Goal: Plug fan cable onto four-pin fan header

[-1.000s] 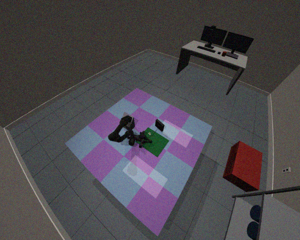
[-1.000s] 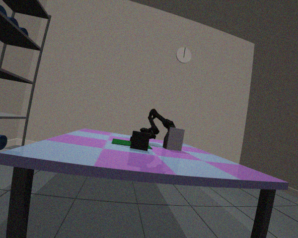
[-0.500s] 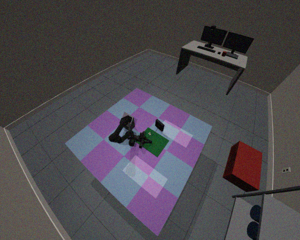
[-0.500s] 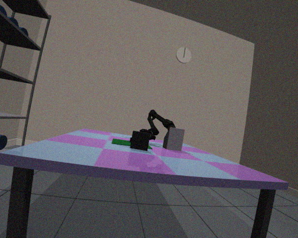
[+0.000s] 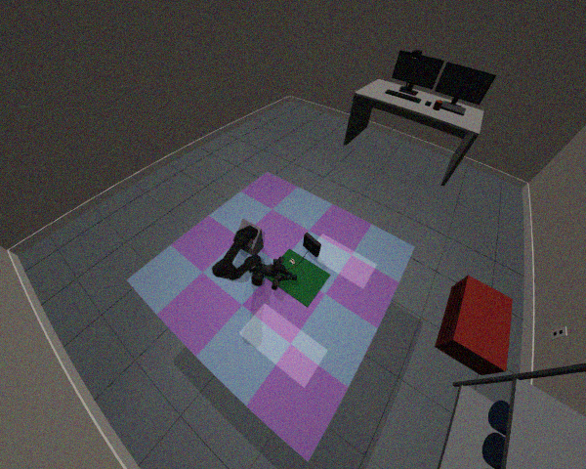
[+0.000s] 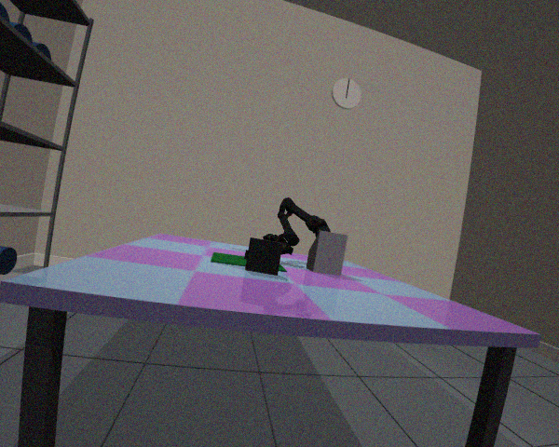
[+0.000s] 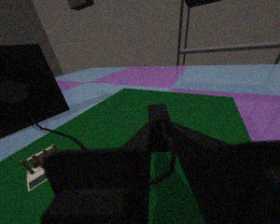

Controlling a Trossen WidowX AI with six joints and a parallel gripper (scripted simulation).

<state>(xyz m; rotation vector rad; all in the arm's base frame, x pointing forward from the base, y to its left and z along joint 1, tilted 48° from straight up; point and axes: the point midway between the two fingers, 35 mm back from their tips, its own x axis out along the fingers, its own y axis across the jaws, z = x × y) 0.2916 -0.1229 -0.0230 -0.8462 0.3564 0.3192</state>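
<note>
The dark fan plug lies 1 cm ahead of my gripper tip and 1 cm below it. Also, from my gripper tip: white four-pin fan header (6 cm behind, 9 cm to the left, 3 cm below); green board (1 cm ahead, 4 cm to the left, 5 cm below); black fan (2 cm behind, 22 cm to the left, 3 cm above).
</note>
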